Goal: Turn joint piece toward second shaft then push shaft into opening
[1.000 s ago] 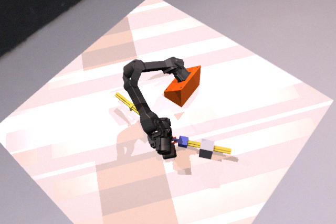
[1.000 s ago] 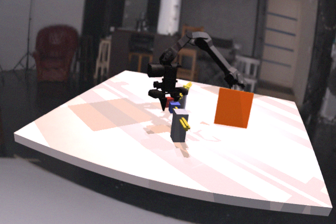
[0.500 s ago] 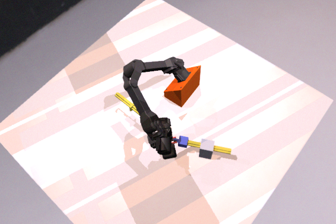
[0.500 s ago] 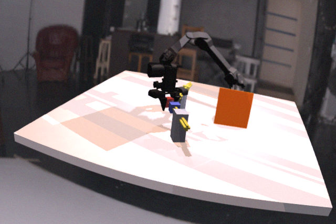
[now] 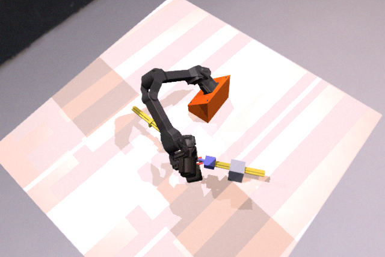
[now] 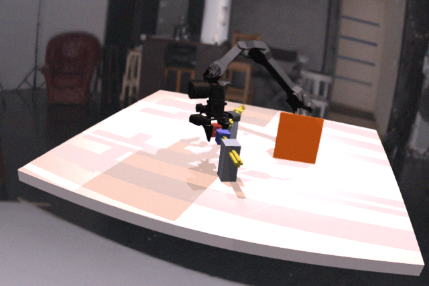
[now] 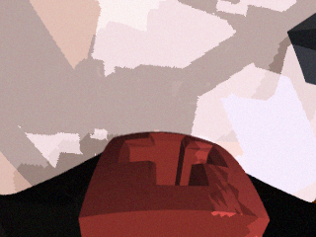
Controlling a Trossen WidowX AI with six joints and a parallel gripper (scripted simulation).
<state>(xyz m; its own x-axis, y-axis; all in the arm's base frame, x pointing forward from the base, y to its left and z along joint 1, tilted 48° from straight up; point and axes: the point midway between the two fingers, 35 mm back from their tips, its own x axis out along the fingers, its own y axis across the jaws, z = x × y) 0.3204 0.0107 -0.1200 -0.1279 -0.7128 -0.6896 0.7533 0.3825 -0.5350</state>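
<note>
Now: the red square joint piece 4 cm above my gripper tip.
</note>
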